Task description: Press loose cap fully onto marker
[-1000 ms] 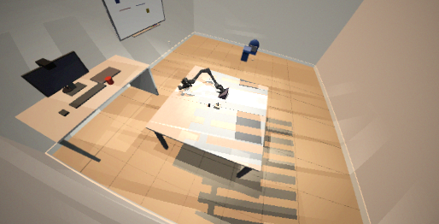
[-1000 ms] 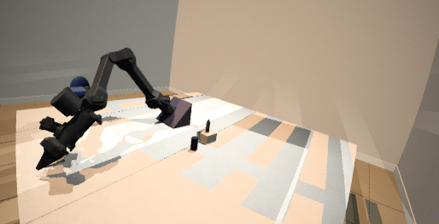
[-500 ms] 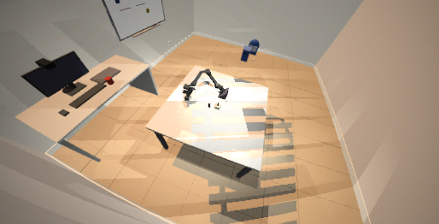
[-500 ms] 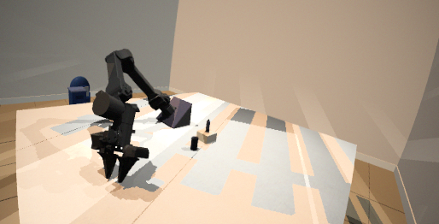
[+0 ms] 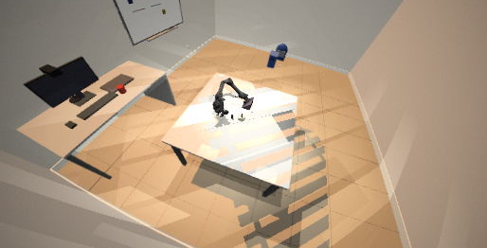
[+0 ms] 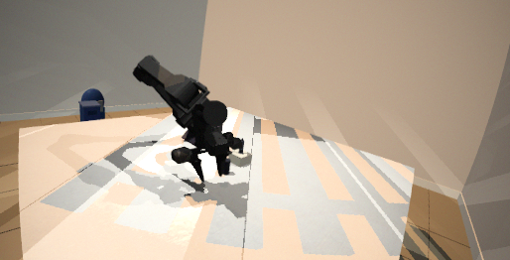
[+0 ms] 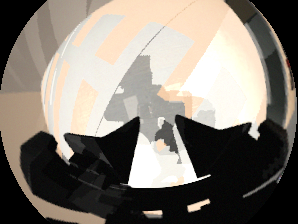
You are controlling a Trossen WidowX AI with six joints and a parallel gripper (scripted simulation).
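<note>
Now: gripper tip 12 cm to the right of the dark cap, 7 cm past it and 2 cm above it. From my gripper tip the other things lie so: holder block (23 cm to the left, 10 cm behind, 3 cm below).
</note>
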